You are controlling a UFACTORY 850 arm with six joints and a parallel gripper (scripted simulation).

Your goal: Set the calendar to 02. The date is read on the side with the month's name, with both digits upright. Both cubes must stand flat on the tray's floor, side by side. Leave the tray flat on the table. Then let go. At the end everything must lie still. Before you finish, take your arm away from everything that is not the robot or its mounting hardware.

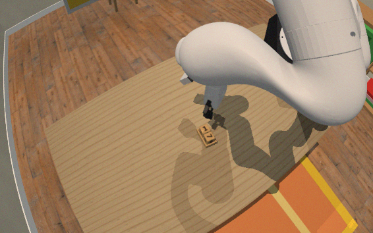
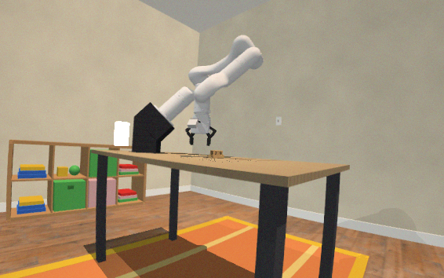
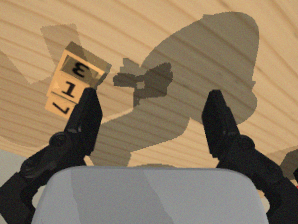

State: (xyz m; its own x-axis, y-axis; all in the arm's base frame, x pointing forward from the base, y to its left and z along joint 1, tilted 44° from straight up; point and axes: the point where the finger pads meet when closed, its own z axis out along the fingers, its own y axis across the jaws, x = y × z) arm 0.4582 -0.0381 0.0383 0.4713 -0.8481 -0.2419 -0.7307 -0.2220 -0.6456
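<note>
Right now the wooden cube is 60 mm ahead of my hand, 50 mm to the left of it and 50 mm below it. Also, from my hand: wooden calendar tray: 60 mm ahead, 60 mm to the left, 60 mm below.
</note>
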